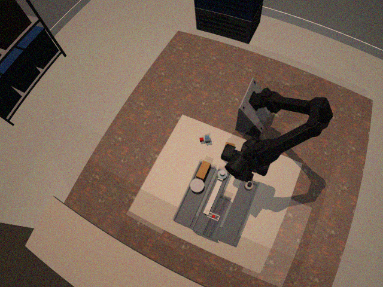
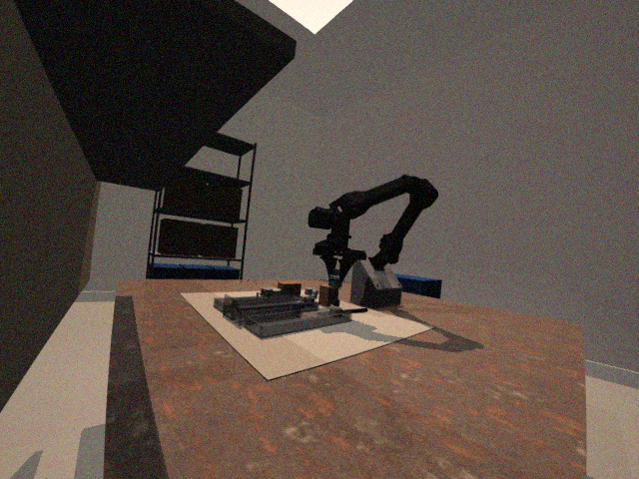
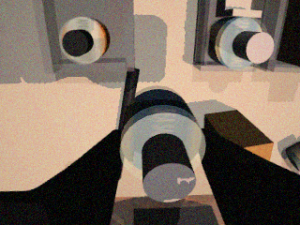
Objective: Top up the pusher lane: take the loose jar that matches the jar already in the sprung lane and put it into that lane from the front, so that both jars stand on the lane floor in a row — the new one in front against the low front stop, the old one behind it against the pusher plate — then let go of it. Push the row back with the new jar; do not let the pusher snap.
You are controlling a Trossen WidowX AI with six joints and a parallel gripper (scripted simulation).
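The orange box lies 7 cm ahead of my gripper tip, 15 cm to the right of it and 6 cm below it. Round my gripper tip: grey disc (14 cm ahead, 14 cm to the right, 7 cm below); grey lane rack (20 cm ahead, 4 cm to the right, 8 cm below); dark rod (5 cm behind, 3 cm to the left, 10 cm below).
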